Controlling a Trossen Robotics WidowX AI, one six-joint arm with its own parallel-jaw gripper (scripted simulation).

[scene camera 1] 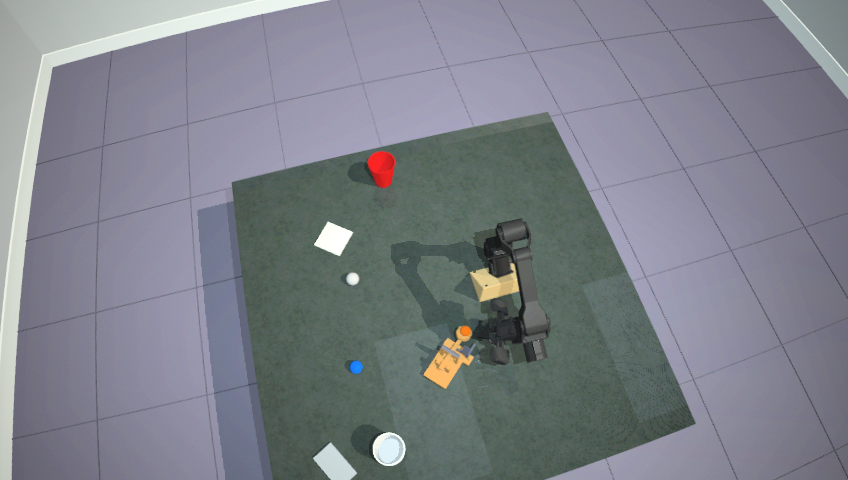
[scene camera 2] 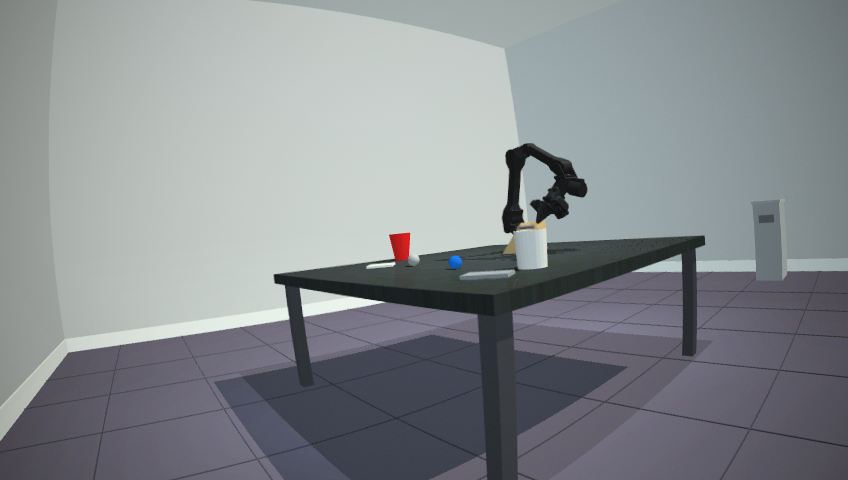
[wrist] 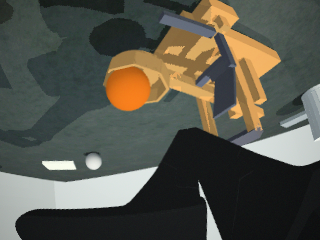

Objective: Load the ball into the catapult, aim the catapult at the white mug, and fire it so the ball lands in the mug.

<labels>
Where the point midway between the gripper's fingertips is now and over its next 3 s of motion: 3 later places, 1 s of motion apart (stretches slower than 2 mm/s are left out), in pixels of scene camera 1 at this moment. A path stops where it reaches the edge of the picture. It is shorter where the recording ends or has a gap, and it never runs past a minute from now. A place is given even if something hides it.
My gripper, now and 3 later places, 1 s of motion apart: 477, 336; 476, 342; 477, 346; 488, 368
</labels>
